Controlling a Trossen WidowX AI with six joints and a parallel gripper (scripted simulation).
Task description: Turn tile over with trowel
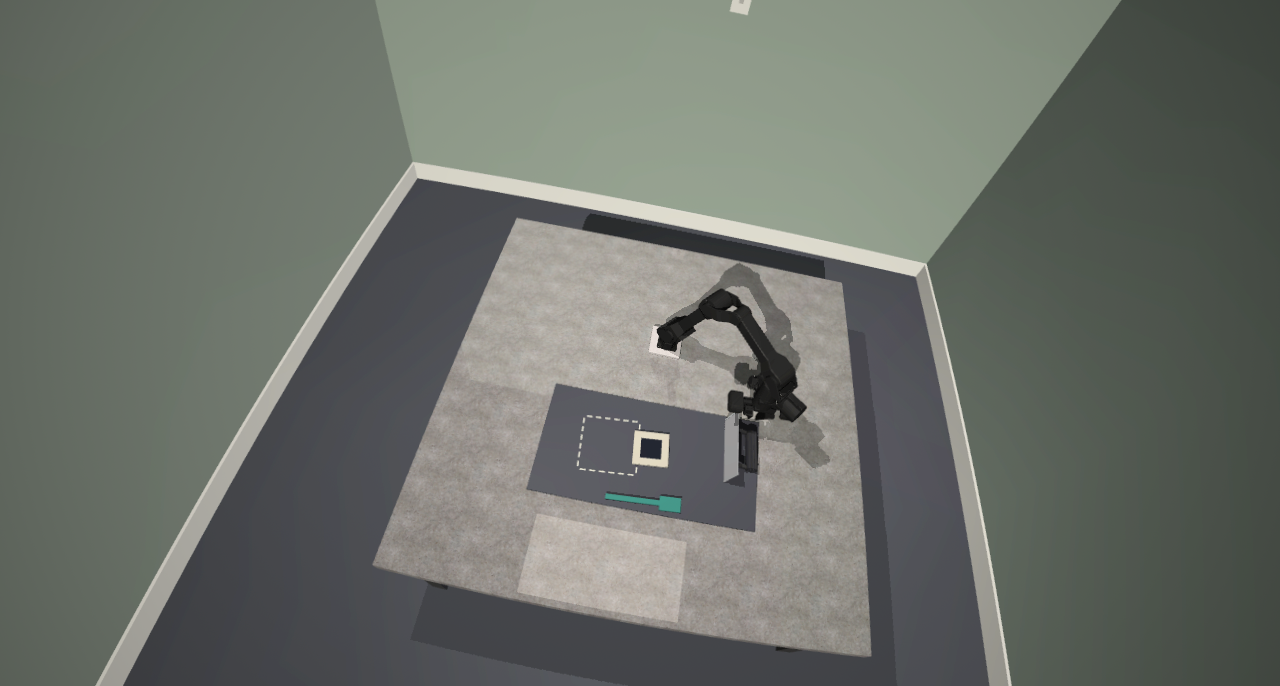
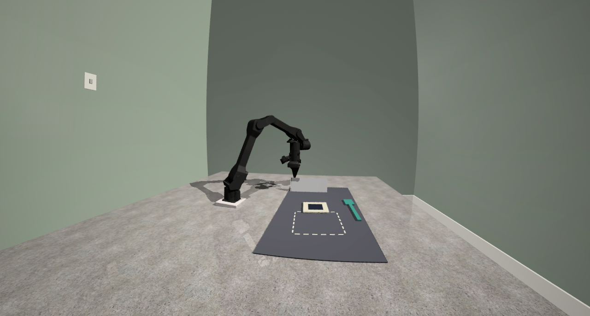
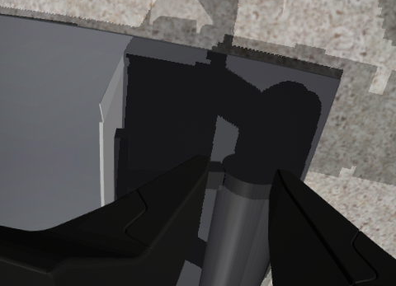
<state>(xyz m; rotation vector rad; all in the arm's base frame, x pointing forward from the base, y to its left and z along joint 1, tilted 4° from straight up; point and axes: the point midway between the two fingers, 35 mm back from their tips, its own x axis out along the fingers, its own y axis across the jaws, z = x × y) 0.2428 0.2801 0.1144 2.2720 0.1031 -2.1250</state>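
Right now my gripper tip is 6 cm short of the white trowel, 4 cm above it and 1 cm to the left of it. From my gripper tip the other things lie so: dark mat: 27 cm to the right, 15 cm ahead, 9 cm below; then teal trowel: 29 cm ahead, 25 cm to the right, 6 cm below; then beige tile: 28 cm to the right, 13 cm ahead, 6 cm below.
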